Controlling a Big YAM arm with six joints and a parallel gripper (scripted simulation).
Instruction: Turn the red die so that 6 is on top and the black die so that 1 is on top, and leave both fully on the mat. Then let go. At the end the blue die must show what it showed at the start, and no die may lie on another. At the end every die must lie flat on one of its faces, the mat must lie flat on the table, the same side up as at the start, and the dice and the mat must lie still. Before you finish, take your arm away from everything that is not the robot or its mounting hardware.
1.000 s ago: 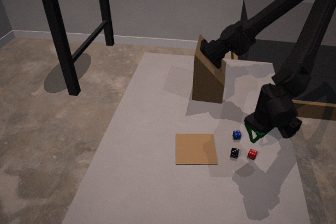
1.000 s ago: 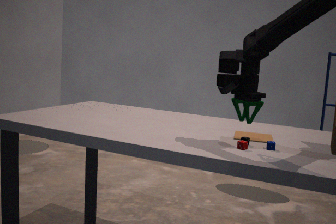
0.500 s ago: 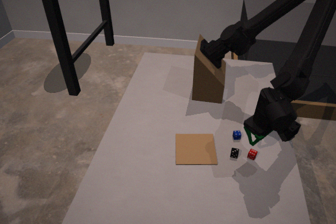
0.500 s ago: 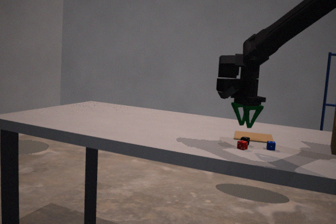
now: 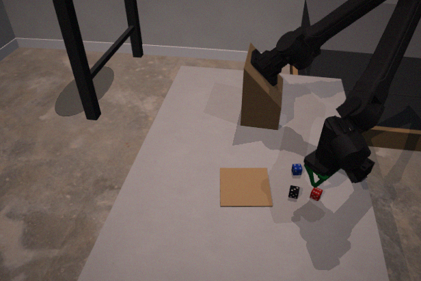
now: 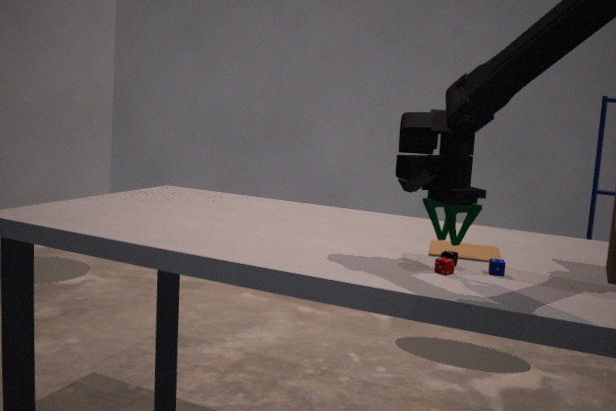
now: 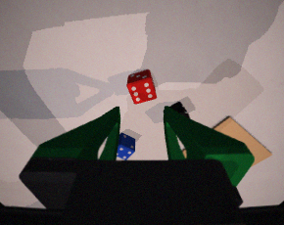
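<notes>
Now: hand 5 cm above the red die. From my hand the other things lie so: black die (6 cm to the right, 5 cm below); then tan mat (20 cm to the right, 6 cm below); then blue die (8 cm behind, 5 cm to the right, 5 cm below).
</notes>
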